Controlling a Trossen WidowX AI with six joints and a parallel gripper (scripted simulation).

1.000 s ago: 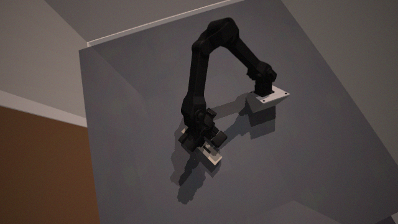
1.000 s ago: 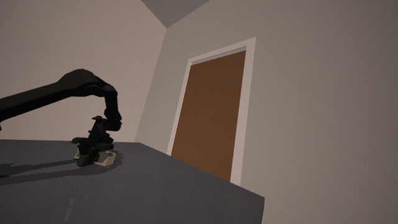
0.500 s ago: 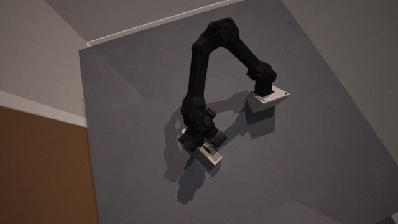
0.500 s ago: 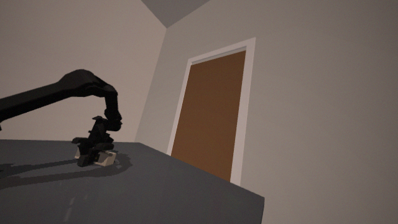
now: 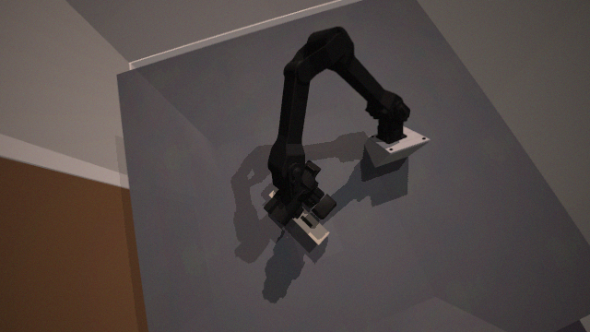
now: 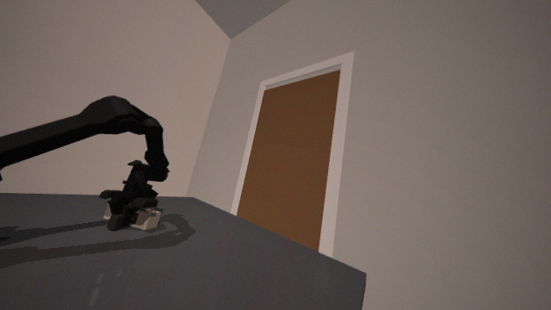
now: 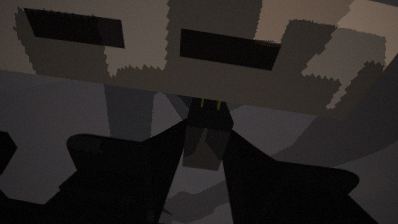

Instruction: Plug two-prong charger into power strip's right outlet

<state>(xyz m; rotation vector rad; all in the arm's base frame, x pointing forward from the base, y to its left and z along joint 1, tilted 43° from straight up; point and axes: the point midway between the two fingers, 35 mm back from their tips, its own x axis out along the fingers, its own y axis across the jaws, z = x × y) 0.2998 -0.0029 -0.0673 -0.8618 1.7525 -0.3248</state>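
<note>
My gripper tip is 2 cm short of the dark two-prong charger, 1 cm to the right of it and 1 cm below it.
</note>
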